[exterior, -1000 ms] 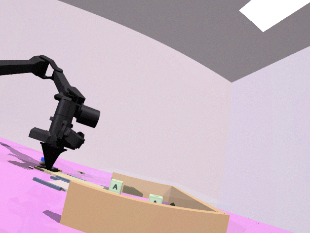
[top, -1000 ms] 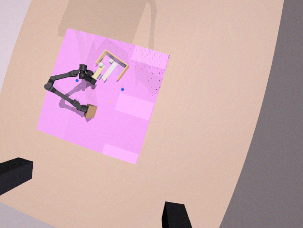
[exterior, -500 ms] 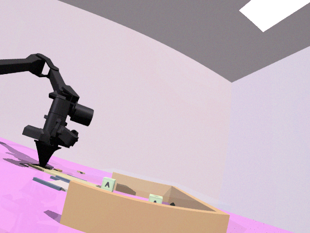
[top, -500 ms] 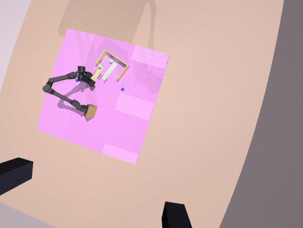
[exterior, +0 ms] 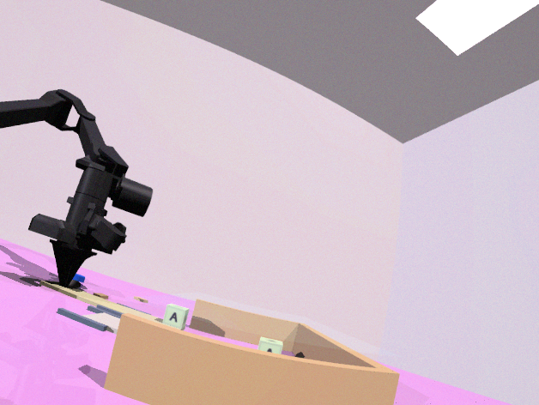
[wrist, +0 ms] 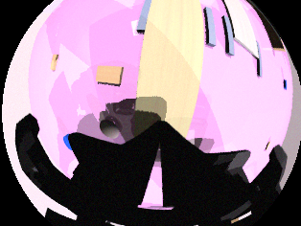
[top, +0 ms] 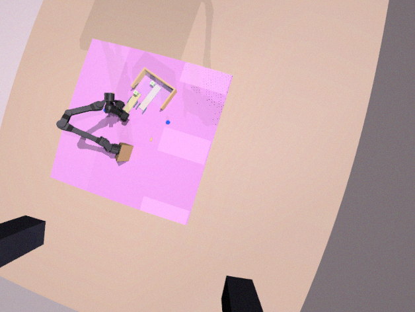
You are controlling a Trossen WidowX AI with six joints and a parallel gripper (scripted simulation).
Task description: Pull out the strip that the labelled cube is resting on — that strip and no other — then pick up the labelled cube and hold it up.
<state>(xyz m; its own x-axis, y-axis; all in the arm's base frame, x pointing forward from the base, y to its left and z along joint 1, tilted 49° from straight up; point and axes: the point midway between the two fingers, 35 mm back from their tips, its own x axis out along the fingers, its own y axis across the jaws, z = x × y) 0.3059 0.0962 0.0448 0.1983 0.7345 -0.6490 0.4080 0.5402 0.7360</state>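
Right now the cream strip is 8 cm ahead of my gripper tip and 4 cm to the right of it.
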